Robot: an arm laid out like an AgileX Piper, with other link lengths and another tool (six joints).
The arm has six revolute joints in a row. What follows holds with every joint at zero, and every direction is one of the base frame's. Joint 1 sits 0.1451 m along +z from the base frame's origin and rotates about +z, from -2.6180 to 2.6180 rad. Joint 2 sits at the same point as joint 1 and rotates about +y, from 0.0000 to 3.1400 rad. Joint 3 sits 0.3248 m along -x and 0.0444 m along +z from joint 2 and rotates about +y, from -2.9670 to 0.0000 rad. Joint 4 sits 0.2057 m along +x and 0.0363 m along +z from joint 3 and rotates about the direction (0.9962, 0, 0.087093), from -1.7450 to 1.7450 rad. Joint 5 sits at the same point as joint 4 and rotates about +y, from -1.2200 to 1.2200 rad. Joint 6 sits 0.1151 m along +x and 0.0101 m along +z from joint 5 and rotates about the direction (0.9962, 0, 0.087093), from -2.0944 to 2.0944 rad. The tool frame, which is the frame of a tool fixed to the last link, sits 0.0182 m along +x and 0.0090 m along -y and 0.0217 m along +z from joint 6; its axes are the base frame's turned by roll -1.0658, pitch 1.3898 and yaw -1.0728 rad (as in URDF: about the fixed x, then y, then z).
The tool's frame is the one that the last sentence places.
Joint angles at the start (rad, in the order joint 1, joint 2, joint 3, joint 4, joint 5, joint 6): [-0.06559, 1.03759, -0.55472, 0.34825, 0.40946, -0.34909]
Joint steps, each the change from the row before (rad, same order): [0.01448, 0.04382, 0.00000, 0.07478, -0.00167, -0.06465]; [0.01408, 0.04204, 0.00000, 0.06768, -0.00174, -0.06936]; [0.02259, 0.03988, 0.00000, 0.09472, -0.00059, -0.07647]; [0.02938, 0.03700, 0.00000, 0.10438, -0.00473, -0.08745]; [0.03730, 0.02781, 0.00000, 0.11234, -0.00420, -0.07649]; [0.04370, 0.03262, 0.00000, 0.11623, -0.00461, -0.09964]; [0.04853, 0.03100, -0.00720, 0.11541, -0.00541, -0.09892]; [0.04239, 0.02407, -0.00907, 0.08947, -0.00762, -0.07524]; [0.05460, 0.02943, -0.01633, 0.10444, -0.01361, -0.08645]
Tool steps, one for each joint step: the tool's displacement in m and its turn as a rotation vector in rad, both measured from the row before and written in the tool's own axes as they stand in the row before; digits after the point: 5 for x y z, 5 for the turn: [-0.00133, 0.00476, 0.01064, -0.04274, 0.02557, 0.00026]; [-0.00132, 0.00429, 0.01026, -0.03822, 0.02404, -0.01009]; [-0.00221, 0.00666, 0.00994, -0.05083, 0.01523, 0.00194]; [-0.00320, 0.00778, 0.00942, -0.05176, 0.00590, -0.00463]; [-0.00362, 0.00943, 0.00758, -0.05433, -0.00466, 0.00681]; [-0.00346, 0.01054, 0.00915, -0.05555, -0.00107, -0.01471]; [-0.00565, 0.01109, 0.00863, -0.05263, -0.00928, -0.01947]; [-0.00539, 0.00896, 0.00694, -0.03779, -0.01094, -0.01707]; [-0.00771, 0.01088, 0.00860, -0.03984, -0.01655, -0.02214]
